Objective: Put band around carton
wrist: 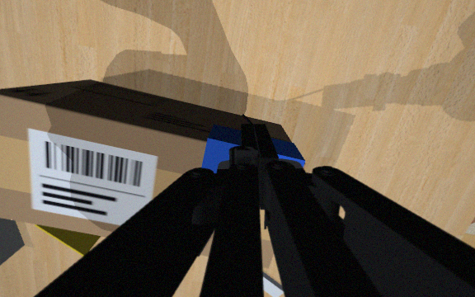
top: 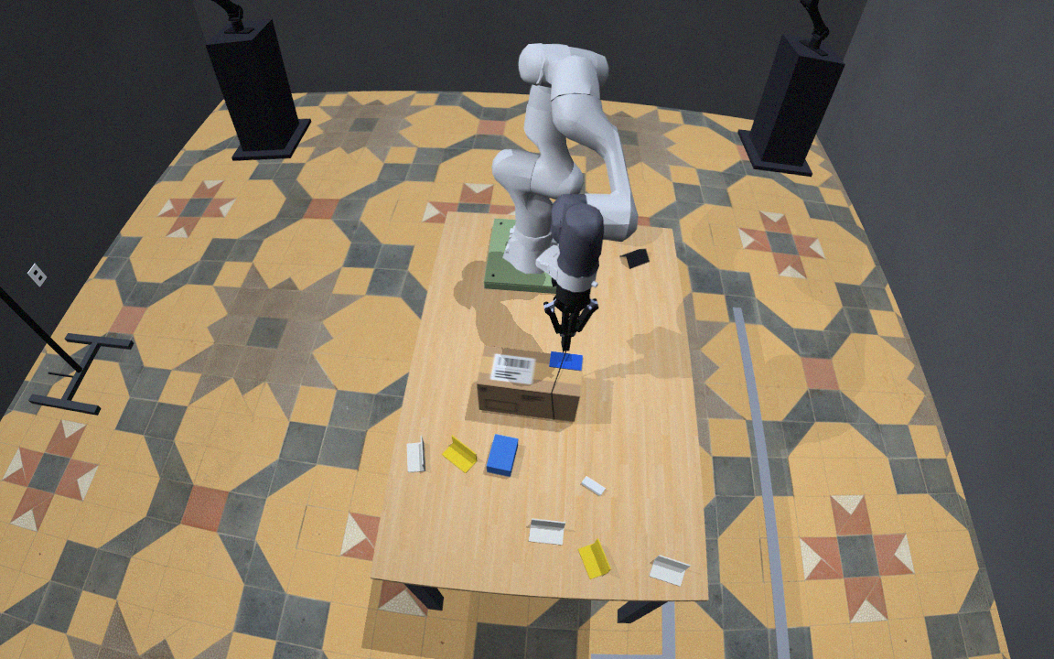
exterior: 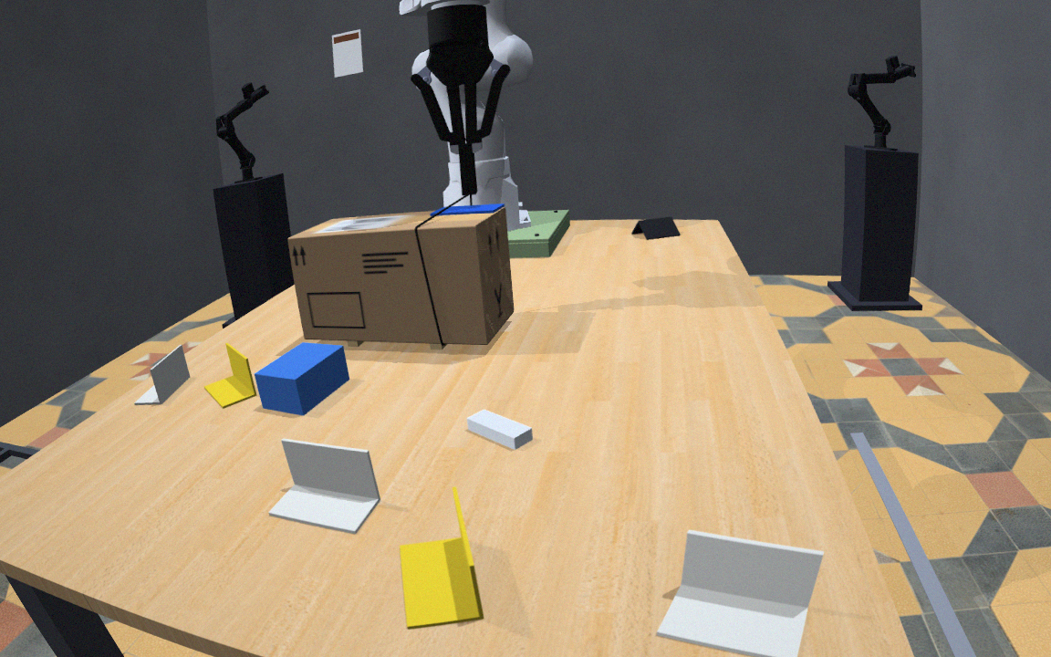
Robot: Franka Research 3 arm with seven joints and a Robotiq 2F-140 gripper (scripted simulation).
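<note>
My gripper is now 2 cm short of the blue corner guard and 6 cm above it. From my hand the other things lie so: small white block: 31 cm ahead, 8 cm to the left, 19 cm below; then brown carton: 6 cm ahead, 8 cm to the right, 12 cm below; then blue block: 24 cm ahead, 14 cm to the right, 18 cm below.
</note>
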